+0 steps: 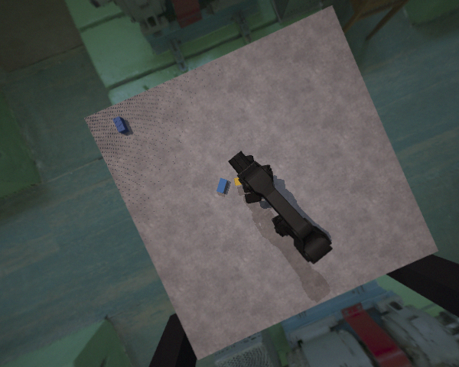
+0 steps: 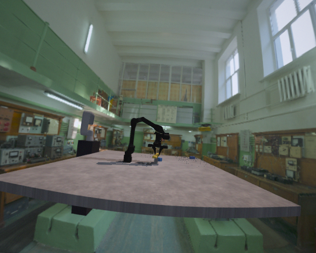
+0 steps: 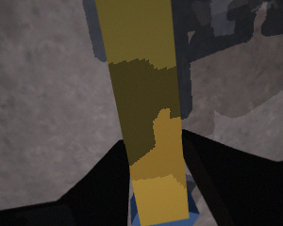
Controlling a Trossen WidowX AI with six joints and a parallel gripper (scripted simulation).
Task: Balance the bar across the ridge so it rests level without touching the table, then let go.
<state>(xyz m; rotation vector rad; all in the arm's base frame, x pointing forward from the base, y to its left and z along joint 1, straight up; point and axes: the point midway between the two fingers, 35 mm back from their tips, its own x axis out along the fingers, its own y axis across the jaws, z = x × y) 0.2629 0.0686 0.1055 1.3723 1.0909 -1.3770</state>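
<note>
The yellow bar lies 10 mm behind my gripper tip and 30 mm to the right of it.
</note>
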